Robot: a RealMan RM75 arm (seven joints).
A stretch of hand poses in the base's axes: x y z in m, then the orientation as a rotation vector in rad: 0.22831, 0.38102, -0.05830, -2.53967, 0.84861, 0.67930; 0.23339, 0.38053, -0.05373, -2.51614, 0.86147, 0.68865; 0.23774, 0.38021, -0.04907, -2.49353, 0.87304, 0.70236; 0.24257, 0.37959, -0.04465, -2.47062, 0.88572, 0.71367; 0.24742, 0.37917, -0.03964, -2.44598, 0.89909, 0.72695; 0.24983, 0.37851, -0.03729, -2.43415, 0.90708, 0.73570; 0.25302, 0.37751, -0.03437, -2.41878, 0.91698, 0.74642; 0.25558, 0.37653, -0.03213, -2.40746, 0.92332, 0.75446; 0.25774, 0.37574, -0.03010, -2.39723, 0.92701, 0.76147; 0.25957, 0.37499, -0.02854, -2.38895, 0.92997, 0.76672; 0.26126, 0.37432, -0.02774, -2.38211, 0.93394, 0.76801; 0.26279, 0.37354, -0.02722, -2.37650, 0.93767, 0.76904; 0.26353, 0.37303, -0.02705, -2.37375, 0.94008, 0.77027; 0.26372, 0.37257, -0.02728, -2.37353, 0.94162, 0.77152; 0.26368, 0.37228, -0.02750, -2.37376, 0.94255, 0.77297
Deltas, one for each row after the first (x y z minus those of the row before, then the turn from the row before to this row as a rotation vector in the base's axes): 0.00508, -0.00049, 0.00457, 0.01512, 0.00775, -0.01535; 0.00435, -0.00032, 0.00466, 0.01481, 0.01078, -0.01342; 0.00483, -0.00062, 0.00442, 0.01436, 0.00948, -0.01468; 0.00485, -0.00042, 0.00501, 0.01541, 0.01111, -0.01544; 0.00241, -0.00066, 0.00235, 0.00669, 0.00749, -0.00778; 0.00319, -0.00100, 0.00292, 0.00879, 0.00923, -0.00998; 0.00256, -0.00098, 0.00224, 0.00685, 0.00671, -0.00679; 0.00216, -0.00079, 0.00203, 0.00707, 0.00539, -0.00507; 0.00183, -0.00075, 0.00156, 0.00570, 0.00408, -0.00418; 0.00169, -0.00067, 0.00080, 0.00389, 0.00161, -0.00501; 0.00153, -0.00078, 0.00052, 0.00296, 0.00144, -0.00438; 0.00074, -0.00051, 0.00017, 0.00120, 0.00139, -0.00229; 0.00019, -0.00046, -0.00023, -0.00049, 0.00130, -0.00064; -0.00004, -0.00029, -0.00022, -0.00057, 0.00130, -0.00005
